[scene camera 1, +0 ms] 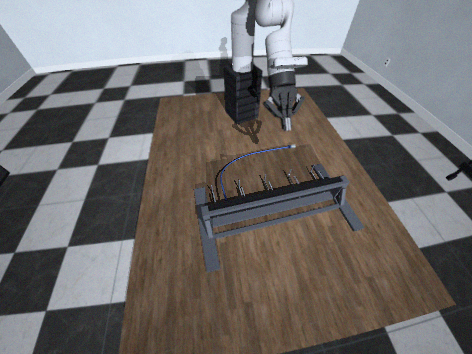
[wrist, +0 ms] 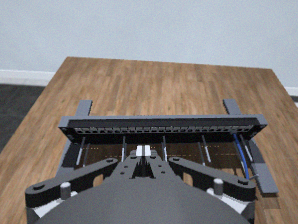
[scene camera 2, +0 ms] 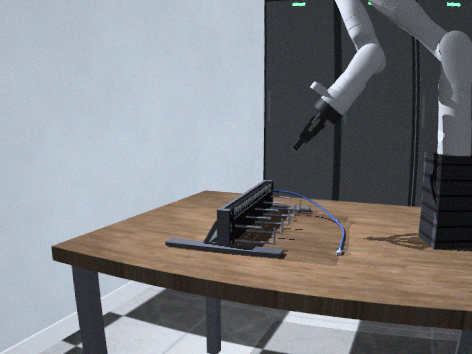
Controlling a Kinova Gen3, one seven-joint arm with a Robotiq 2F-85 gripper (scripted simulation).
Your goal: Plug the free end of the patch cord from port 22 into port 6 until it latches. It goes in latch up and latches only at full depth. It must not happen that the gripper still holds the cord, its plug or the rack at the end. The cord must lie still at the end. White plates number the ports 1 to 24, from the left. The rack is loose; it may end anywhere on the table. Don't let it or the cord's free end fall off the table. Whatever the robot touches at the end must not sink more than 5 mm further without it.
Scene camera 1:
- my gripper: 287, 130
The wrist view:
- my gripper: 143, 154
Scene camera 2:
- my gripper: 293, 150
